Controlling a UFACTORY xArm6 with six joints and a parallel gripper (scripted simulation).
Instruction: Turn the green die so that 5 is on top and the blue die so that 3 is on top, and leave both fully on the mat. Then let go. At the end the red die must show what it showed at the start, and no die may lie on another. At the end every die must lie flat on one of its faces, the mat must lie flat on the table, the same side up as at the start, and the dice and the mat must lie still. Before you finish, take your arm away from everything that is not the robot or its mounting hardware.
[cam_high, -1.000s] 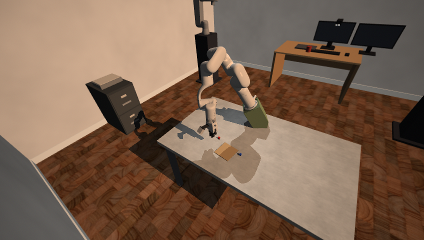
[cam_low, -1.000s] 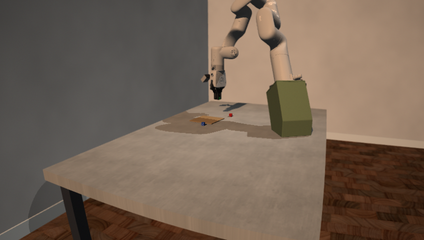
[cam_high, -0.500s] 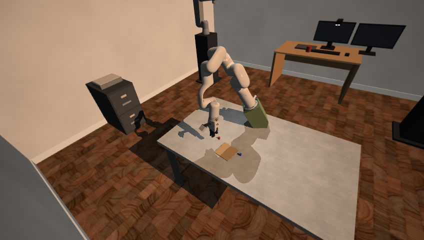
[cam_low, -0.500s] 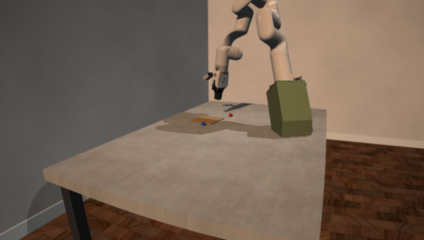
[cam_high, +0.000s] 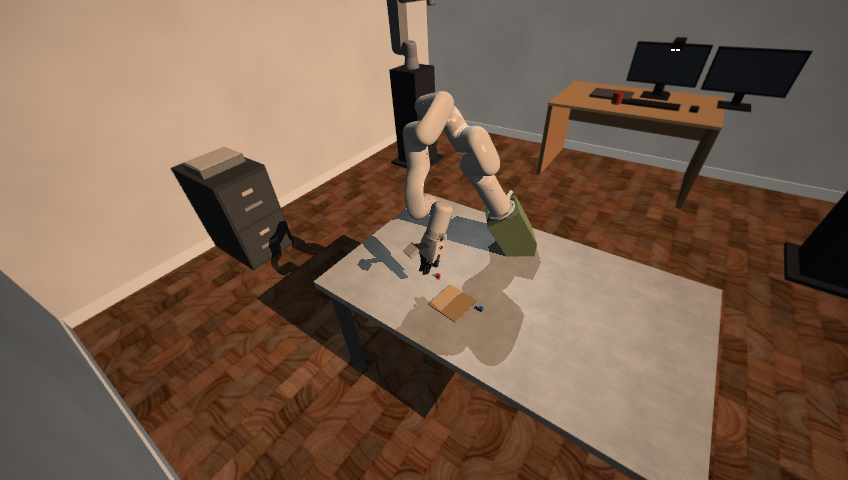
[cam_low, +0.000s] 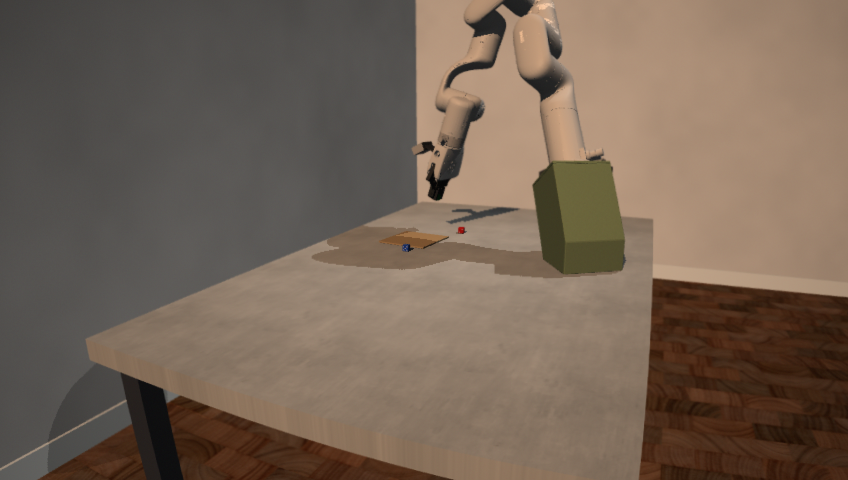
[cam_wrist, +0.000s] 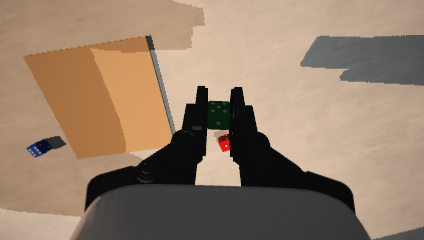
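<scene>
The green die is 20 mm below my hand. From my hand the other things lie so: blue die 250 mm to the left, 110 mm below, 30 mm behind; tan mat 140 mm to the left, 110 mm below; red die 110 mm below, 80 mm behind.
</scene>
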